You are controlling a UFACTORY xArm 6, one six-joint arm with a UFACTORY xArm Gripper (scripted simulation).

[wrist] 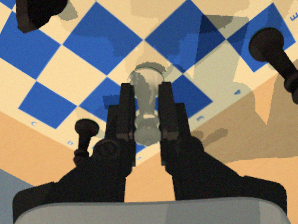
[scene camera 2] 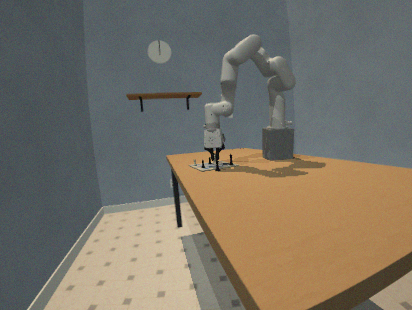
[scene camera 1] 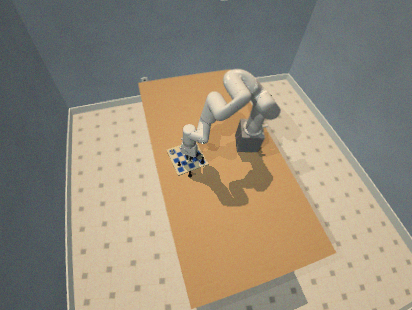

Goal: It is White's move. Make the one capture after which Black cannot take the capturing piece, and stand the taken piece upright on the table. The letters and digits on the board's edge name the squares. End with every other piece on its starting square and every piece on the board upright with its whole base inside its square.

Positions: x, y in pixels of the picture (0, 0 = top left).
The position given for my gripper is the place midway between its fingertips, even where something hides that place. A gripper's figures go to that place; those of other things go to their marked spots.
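My gripper (wrist: 146, 100) is 0.14 m from the lens. A white piece (wrist: 145, 79) is 0.15 m from the lens, a chessboard (wrist: 71, 68) is 0.17 m from the lens, and a black piece (wrist: 86, 128) is 0.20 m from the lens. The marked spots on the white piece and the black piece are 0.07 m apart.
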